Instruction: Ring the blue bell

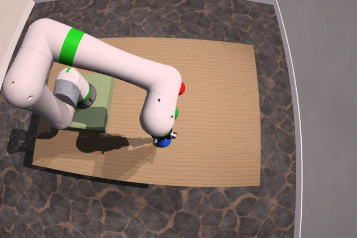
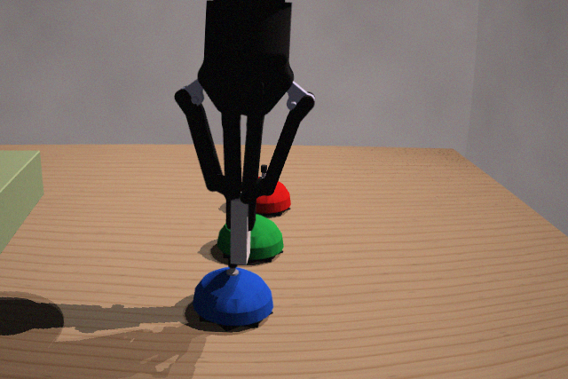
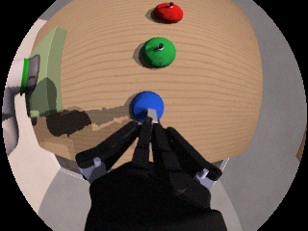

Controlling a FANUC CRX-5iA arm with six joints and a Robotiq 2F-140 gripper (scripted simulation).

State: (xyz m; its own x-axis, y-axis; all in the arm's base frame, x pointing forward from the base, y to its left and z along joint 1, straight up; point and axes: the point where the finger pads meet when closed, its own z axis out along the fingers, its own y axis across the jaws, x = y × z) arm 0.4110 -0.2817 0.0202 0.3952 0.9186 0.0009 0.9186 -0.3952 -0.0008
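Now: hand 1 cm past the blue bell and 6 cm above it. From my hand the other things lie so: red bell: 11 cm ahead, 27 cm to the left, 6 cm below; green bell: 5 cm ahead, 14 cm to the left, 6 cm below.
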